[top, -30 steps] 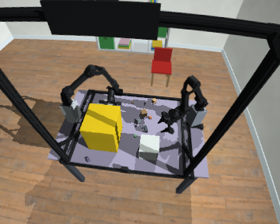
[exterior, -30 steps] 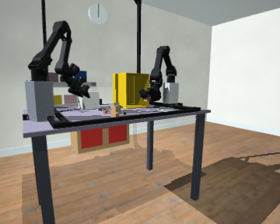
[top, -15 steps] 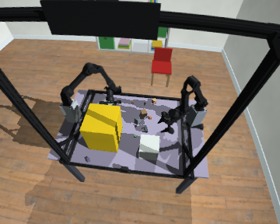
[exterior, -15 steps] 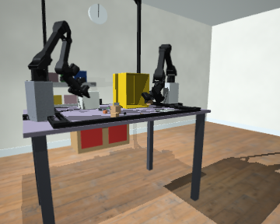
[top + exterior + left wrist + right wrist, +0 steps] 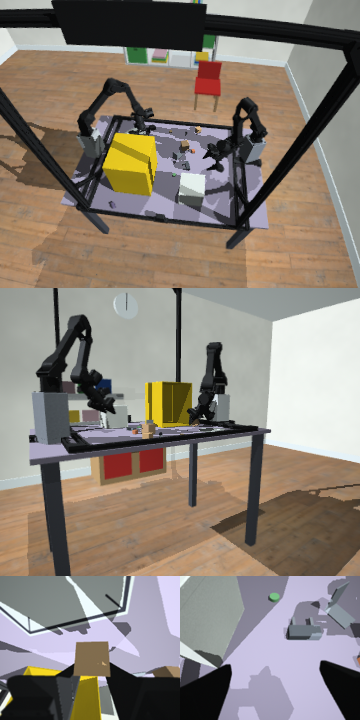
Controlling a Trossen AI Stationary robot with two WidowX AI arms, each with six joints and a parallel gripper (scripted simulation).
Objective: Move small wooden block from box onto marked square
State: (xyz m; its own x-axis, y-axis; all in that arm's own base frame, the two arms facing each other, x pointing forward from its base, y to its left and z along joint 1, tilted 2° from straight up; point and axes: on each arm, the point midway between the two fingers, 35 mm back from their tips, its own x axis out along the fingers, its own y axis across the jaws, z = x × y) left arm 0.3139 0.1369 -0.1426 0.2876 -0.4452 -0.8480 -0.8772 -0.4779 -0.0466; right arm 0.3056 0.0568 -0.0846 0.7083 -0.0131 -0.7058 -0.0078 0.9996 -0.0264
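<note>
Now: the marked square 70 mm ahead of my left hand, 80 mm to the left of it and 60 mm below it. The rest, counted from my left hand: grey part (180 mm behind, 300 mm to the right, 50 mm below).
</note>
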